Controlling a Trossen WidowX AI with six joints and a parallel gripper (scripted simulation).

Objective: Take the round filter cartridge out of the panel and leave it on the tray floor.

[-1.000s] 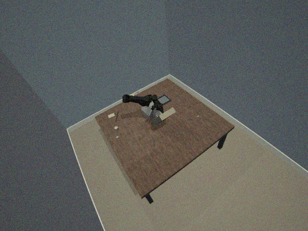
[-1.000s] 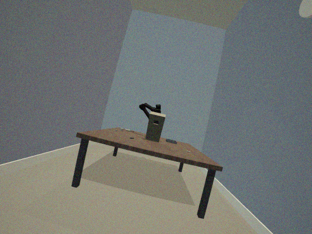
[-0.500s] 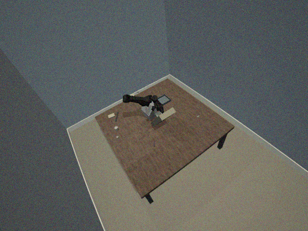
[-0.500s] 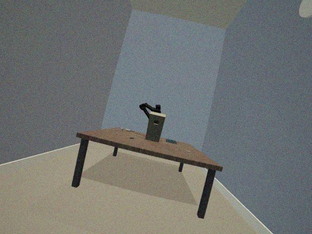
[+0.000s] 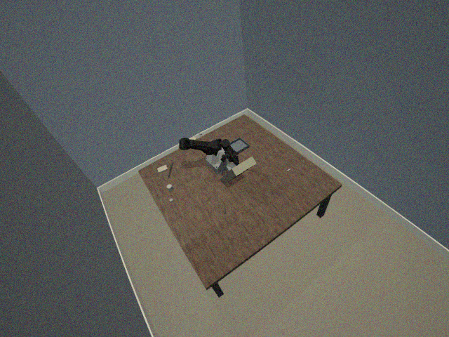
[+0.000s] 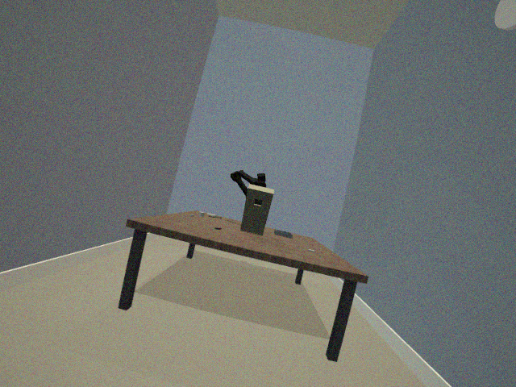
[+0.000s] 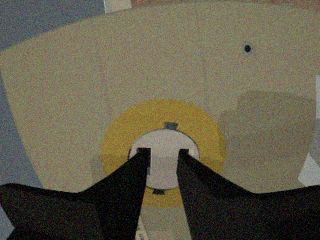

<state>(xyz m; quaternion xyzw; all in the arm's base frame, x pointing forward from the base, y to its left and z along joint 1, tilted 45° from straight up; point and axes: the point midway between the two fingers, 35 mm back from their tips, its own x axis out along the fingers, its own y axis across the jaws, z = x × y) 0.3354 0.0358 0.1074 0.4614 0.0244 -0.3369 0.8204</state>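
Now: gripper tip 1 cm short of the round filter cartridge and 1 cm above it. The rest, counted from my gripper tip: dark tray (38 cm behind, 34 cm to the left, 26 cm below).
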